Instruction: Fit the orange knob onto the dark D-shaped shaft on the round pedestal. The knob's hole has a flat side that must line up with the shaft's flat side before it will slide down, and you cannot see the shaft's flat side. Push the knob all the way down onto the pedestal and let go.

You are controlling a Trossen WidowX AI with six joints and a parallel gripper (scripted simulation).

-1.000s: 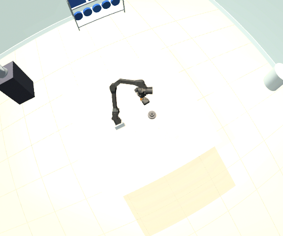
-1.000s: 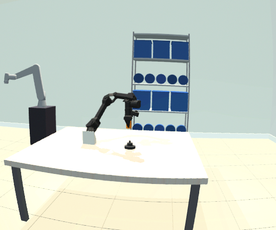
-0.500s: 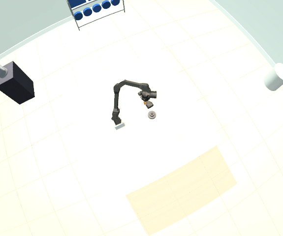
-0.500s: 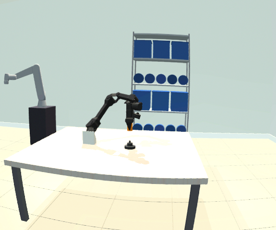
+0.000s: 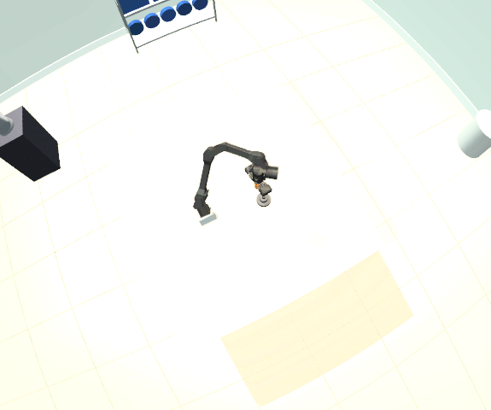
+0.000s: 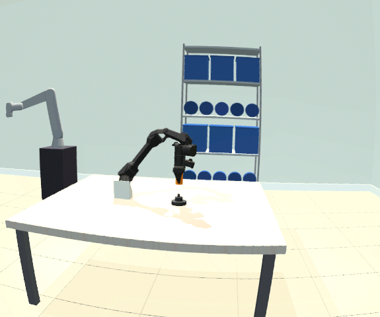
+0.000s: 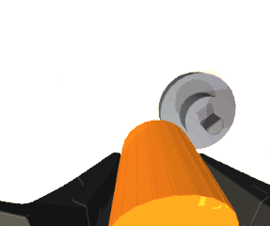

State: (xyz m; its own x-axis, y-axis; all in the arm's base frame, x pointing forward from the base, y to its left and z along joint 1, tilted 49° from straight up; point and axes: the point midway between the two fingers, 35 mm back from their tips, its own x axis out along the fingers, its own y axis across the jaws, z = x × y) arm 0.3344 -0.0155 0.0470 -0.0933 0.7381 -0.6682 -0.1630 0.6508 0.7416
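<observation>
My gripper tip is now 80 mm above the pedestal, 50 mm to the left of it and 10 mm short of it. Also, from my gripper tip: orange knob 20 mm above.
</observation>
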